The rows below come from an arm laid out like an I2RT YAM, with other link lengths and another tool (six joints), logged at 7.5 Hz.
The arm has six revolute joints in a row. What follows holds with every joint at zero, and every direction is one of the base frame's. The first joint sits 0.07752 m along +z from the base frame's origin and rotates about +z. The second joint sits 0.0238 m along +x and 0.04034 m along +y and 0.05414 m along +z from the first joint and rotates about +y. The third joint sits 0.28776 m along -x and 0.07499 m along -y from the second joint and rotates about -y. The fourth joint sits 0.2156 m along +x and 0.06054 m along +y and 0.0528 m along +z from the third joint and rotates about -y. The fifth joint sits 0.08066 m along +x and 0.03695 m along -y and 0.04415 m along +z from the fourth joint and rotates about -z. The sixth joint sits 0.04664 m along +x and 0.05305 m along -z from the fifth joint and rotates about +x. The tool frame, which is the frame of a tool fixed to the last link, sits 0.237 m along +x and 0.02 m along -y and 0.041 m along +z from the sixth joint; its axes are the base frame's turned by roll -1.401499, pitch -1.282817 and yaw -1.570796 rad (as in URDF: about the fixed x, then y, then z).
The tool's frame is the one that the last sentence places.
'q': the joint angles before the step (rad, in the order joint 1, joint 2, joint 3, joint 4, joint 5, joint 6). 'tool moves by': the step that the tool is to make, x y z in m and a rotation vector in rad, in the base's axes. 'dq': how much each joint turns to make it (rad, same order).
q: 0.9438, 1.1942, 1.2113, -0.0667, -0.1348, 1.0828
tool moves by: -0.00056, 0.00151, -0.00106, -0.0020, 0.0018, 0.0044
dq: 0.0003, 0.0031, 0.0012, -0.0008, -0.0041, 0.0001
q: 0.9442, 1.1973, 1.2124, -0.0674, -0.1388, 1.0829
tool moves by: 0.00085, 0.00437, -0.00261, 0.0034, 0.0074, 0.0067
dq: -0.0007, 0.0119, -0.0034, 0.0149, -0.0078, 0.0077
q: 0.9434, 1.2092, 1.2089, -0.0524, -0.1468, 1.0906
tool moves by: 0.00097, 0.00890, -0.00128, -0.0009, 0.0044, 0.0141
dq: 0.0016, 0.0265, 0.0141, 0.0095, -0.0127, 0.0024
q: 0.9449, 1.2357, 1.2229, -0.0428, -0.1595, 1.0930
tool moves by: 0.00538, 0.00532, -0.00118, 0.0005, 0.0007, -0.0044
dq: 0.0000, 0.0245, 0.0087, 0.0160, 0.0044, 0.0011
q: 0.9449, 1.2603, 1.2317, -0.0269, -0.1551, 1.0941
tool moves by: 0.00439, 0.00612, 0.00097, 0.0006, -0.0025, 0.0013
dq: -0.0013, 0.0258, 0.0170, 0.0104, -0.0025, -0.0018
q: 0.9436, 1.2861, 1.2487, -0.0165, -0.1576, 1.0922
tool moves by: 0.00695, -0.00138, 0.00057, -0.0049, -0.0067, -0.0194
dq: -0.0031, 0.0110, 0.0099, -0.0001, 0.0167, -0.0075
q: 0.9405, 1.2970, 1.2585, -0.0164, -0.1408, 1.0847
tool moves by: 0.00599, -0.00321, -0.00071, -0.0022, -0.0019, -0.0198
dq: -0.0041, 0.0037, 0.0002, 0.0026, 0.0158, -0.0020
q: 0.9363, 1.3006, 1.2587, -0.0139, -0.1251, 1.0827
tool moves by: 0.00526, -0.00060, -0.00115, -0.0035, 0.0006, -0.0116
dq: -0.0050, 0.0100, 0.0066, 0.0001, 0.0067, -0.0012
